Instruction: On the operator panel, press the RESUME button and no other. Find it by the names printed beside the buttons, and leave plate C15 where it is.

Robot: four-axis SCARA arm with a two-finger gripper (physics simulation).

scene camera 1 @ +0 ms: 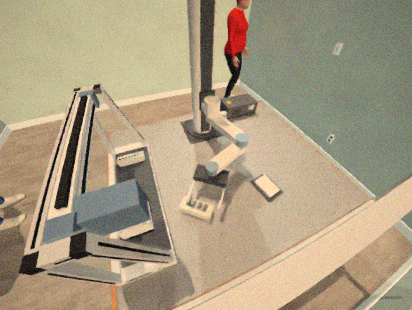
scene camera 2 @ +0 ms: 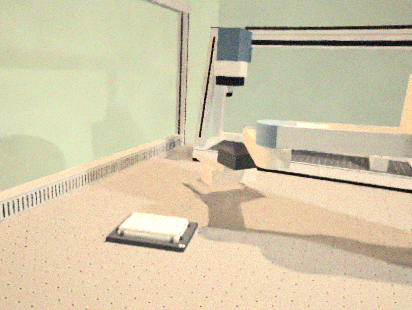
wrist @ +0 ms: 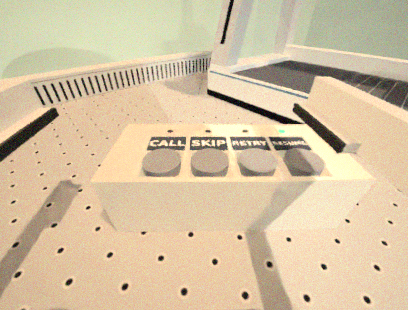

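Pixels of known places: gripper, fingertip midpoint: [scene camera 1: 202, 204] [wrist: 177, 94]; arm's base, origin of the base link: [scene camera 1: 202, 129].
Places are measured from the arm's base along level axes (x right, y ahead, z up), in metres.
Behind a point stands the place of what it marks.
The cream operator panel [scene camera 1: 196, 213] {z 0.064, x 0.296, y 0.682 m} [scene camera 2: 216, 176] {z 0.043, x 0.211, y 0.665 m} [wrist: 190, 205] {z 0.044, x 0.240, y 0.639 m} stands on the perforated table. In the wrist view its round grey buttons are, left to right, CALL [wrist: 161, 163] {z 0.069, x 0.235, y 0.660 m}, SKIP [wrist: 209, 163] {z 0.069, x 0.257, y 0.641 m}, RETRY [wrist: 257, 161] {z 0.069, x 0.280, y 0.622 m} and RESUME [wrist: 303, 162] {z 0.069, x 0.301, y 0.603 m}, which is partly shaded. A small light [wrist: 282, 131] {z 0.066, x 0.330, y 0.633 m} above the RESUME name glows green; the other lights are dark. My gripper [scene camera 1: 206, 196] [wrist: 177, 94] {z 0.104, x 0.255, y 0.667 m} is open and empty, its fingers wide apart at the panel's two ends. The right finger is up and right of RESUME. A white plate [scene camera 1: 268, 185] {z 0.033, x -0.169, y 0.672 m} [scene camera 2: 154, 224] {z 0.038, x -0.166, y 0.666 m}, its name not readable, lies on a dark holder.
A gantry machine [scene camera 1: 94, 245] {z 0.489, x 0.575, y 0.836 m} with a blue block [scene camera 1: 112, 205] {z 0.501, x 0.528, y 0.760 m} stands beside the panel. A slotted rail [scene camera 2: 75, 179] {z 0.042, x -0.015, y 1.004 m} [wrist: 125, 77] {z 0.034, x 0.347, y 1.004 m} runs along the table's edge. A dark box [scene camera 1: 241, 106] {z 0.118, x -0.379, y -0.035 m} stands by the arm's column [scene camera 1: 197, 65] {z 0.533, x 0.050, y 0.056 m}. A person in red [scene camera 1: 236, 32] is behind.
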